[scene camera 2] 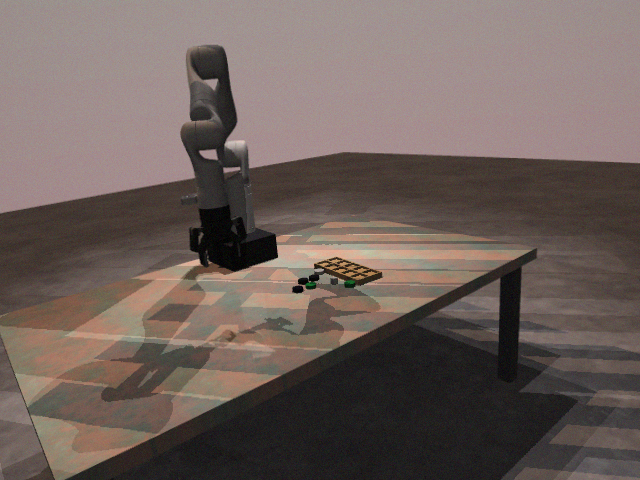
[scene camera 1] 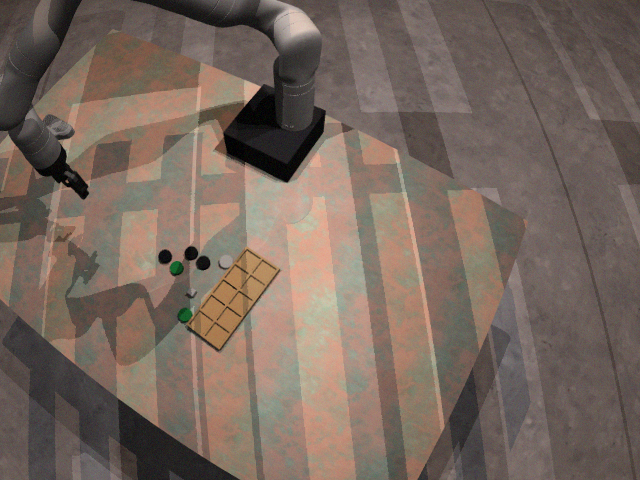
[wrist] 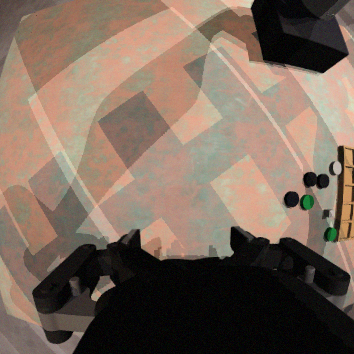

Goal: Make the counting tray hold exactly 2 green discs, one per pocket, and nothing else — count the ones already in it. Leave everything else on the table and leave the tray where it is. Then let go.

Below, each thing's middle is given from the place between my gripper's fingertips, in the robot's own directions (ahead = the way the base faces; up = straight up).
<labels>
I see the counting tray [scene camera 1: 223, 310] 10 mm behind my hand, 430 mm to the left of it and 150 mm below it.
</labels>
